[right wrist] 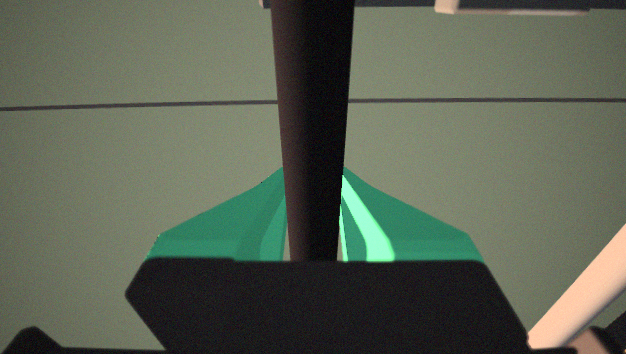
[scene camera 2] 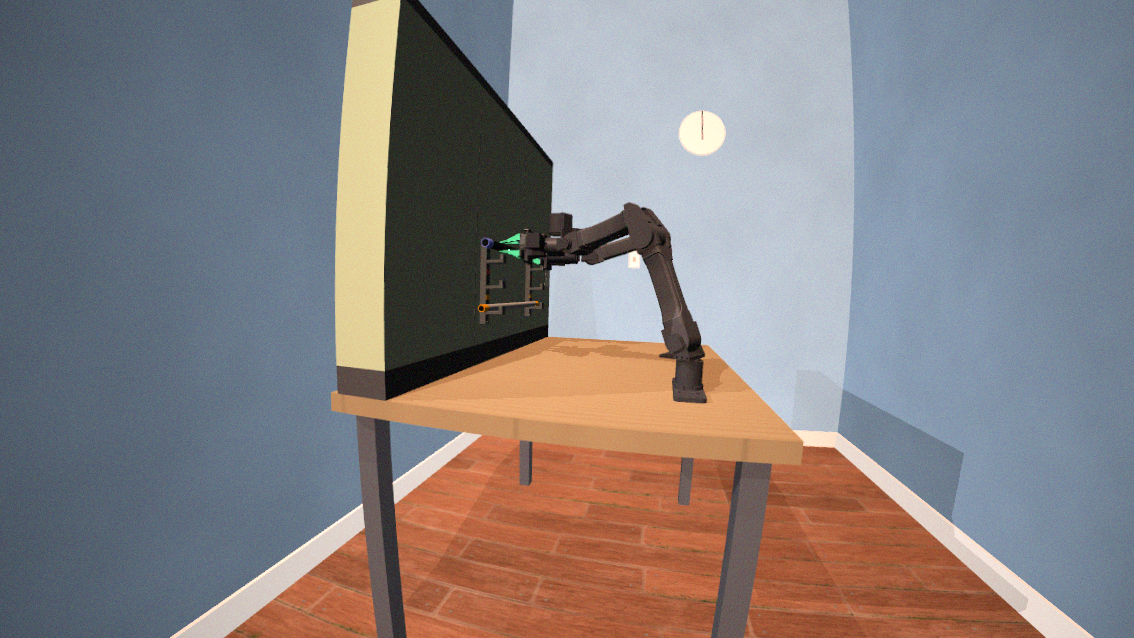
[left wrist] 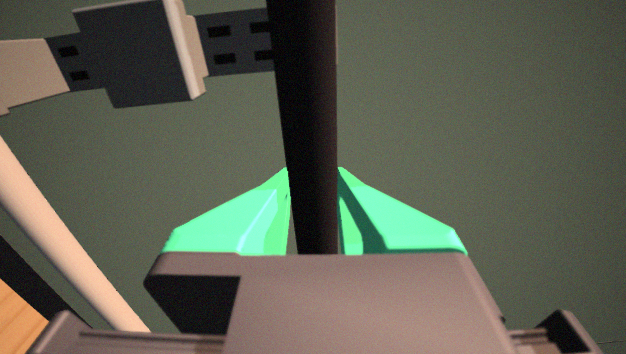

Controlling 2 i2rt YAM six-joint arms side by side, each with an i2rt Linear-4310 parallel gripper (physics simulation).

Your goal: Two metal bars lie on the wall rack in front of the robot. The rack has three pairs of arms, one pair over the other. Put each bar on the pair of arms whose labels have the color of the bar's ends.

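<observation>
The blue-ended bar is held by both grippers at the rack's top, above the top arms in the scene view. Whether it touches the rack, I cannot tell. My left gripper is shut on it. My right gripper is shut on it too, farther along. The orange-ended bar lies across the lowest arms; its pale shaft also shows in the left wrist view and the right wrist view. The rack has small labels, mostly unreadable; the top ones are hidden.
The dark wall panel stands upright behind the rack. The wooden table extends below the rack and under the arms. Both robot arms reach from their table bases towards the panel, and the far arm is partly hidden by the near one.
</observation>
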